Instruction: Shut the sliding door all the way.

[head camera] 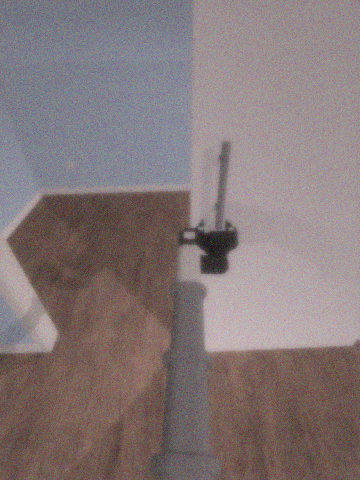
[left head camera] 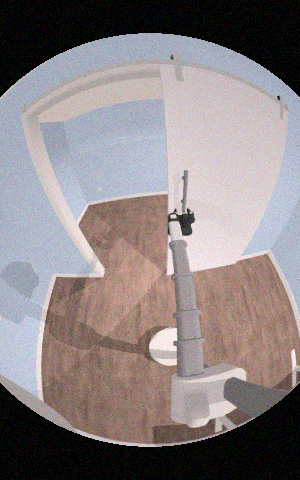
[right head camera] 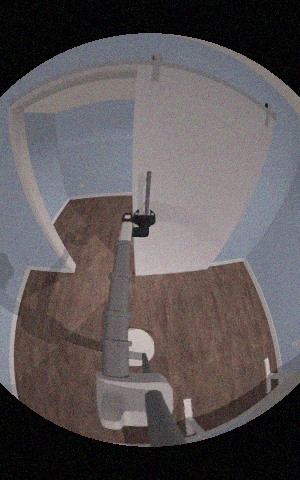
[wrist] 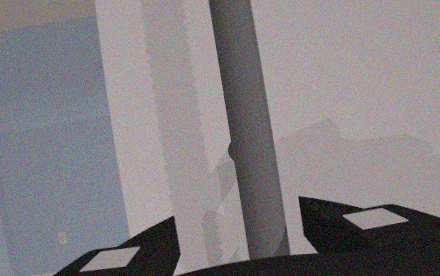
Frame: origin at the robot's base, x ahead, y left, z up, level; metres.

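Seen in the pictures: gripper, fingertip midpoint: [head camera: 214, 221] [left head camera: 180, 208] [right head camera: 144, 209] [wrist: 239, 225]; robot's base, link origin: [left head camera: 169, 345] [right head camera: 133, 346].
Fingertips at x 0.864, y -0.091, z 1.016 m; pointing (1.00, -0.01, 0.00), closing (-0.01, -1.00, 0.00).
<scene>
Pixels of each thing's top centre, then the offset from my fingertips to it. "spot": a spot on its surface instead.
- white left door post, surface spot: [left head camera: 45, 165] spot: dy +0.990, dx +0.088, dz +0.500 m
- hanger bracket, surface spot: [right head camera: 156, 70] [left head camera: 178, 69] spot: dy -0.017, dx +0.045, dz +0.951 m
The white sliding door [head camera: 290, 150] [left head camera: 225, 140] [right head camera: 200, 140] [wrist: 350, 65] stands at the right, with an open doorway to its left. Its upright grey bar handle [head camera: 223, 185] [left head camera: 185, 190] [right head camera: 148, 192] [wrist: 250, 110] is near the door's left edge. My gripper [head camera: 216, 224] [left head camera: 183, 212] [right head camera: 145, 212] [wrist: 239, 225] is open at the handle's lower part. In the wrist view the bar runs down between the two spread fingers, nearer the right one, with a gap on each side. The bar's lower end is hidden behind the gripper body.
The white left door post [left head camera: 45, 165] [right head camera: 22, 170] bounds the doorway. A hanger bracket [left head camera: 177, 70] [right head camera: 156, 70] joins the door to the top rail. My arm [head camera: 187, 375] [left head camera: 187, 310] [right head camera: 117, 300] reaches forward over the wooden floor. Blue walls stand at both sides.
</scene>
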